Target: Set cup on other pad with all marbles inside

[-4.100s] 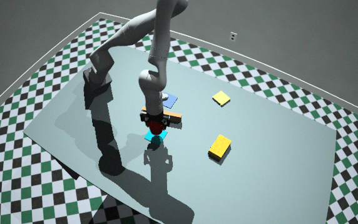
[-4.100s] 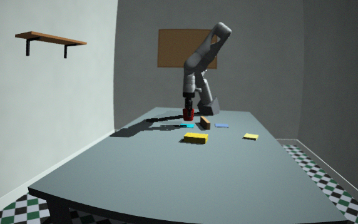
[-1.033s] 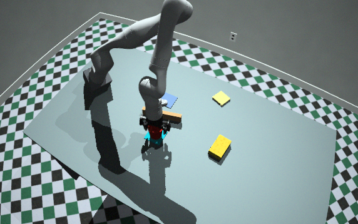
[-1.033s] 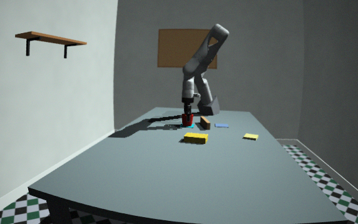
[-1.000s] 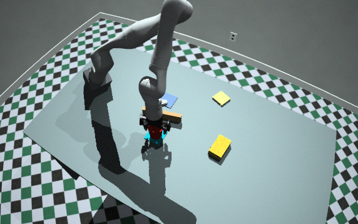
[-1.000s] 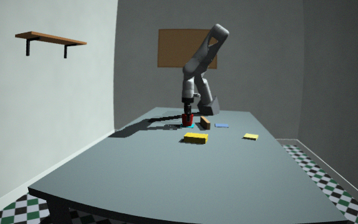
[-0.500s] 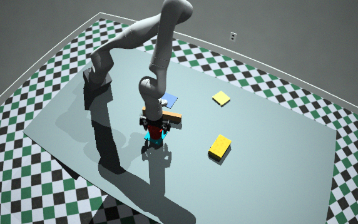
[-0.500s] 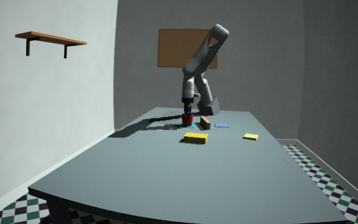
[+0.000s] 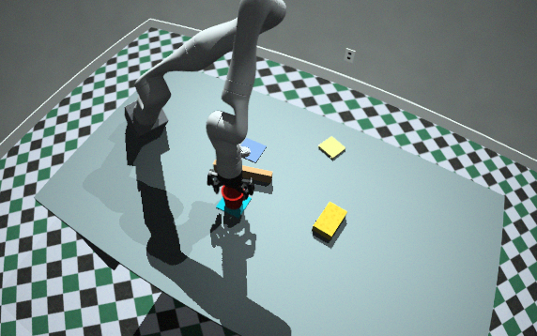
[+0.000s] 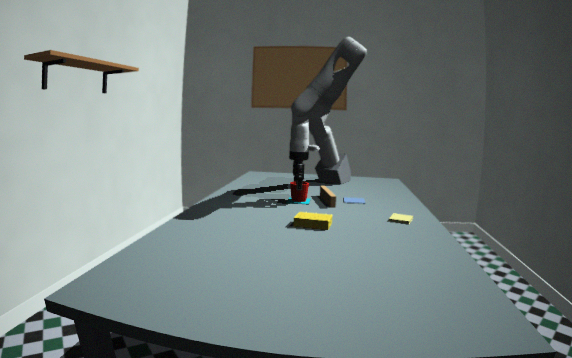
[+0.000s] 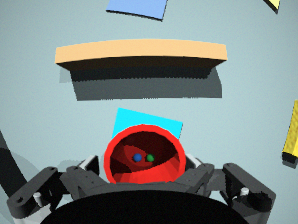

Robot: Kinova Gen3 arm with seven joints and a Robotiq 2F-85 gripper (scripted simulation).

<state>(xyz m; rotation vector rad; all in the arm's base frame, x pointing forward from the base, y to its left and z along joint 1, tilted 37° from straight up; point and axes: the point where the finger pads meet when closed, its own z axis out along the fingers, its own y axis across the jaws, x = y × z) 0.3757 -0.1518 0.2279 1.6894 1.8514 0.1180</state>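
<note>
My hand is 40 mm above the red cup and 10 mm to the right of it. From my hand the other things lie so: wooden rail (120 mm to the left, 50 mm below); then cyan pad (70 mm below, 10 mm to the left); then blue marble (40 mm below).
</note>
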